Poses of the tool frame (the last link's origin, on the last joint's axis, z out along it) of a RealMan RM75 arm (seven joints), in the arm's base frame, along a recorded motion.
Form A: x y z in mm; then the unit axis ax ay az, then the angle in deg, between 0 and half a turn.
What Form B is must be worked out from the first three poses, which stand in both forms.
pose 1, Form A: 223.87 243.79 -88.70 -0.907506 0.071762 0.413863 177.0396
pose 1, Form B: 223.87 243.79 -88.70 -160.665 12.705 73.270
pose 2, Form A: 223.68 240.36 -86.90 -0.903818 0.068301 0.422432 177.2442
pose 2, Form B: 223.68 240.36 -86.90 -160.196 12.106 74.874
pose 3, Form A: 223.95 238.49 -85.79 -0.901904 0.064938 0.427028 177.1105
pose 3, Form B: 223.95 238.49 -85.79 -159.737 11.501 75.631
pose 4, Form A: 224.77 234.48 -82.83 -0.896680 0.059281 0.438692 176.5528
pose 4, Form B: 224.77 234.48 -82.83 -158.311 10.466 77.452
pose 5, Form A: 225.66 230.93 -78.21 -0.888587 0.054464 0.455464 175.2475
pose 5, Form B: 225.66 230.93 -78.21 -155.723 9.545 79.819
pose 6, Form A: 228.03 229.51 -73.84 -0.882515 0.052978 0.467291 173.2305
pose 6, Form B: 228.03 229.51 -73.84 -152.878 9.177 80.949
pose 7, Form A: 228.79 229.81 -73.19 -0.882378 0.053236 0.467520 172.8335
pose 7, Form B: 228.79 229.81 -73.19 -152.504 9.201 80.803
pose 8, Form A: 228.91 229.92 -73.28 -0.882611 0.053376 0.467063 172.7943
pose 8, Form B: 228.91 229.92 -73.28 -152.510 9.223 80.706
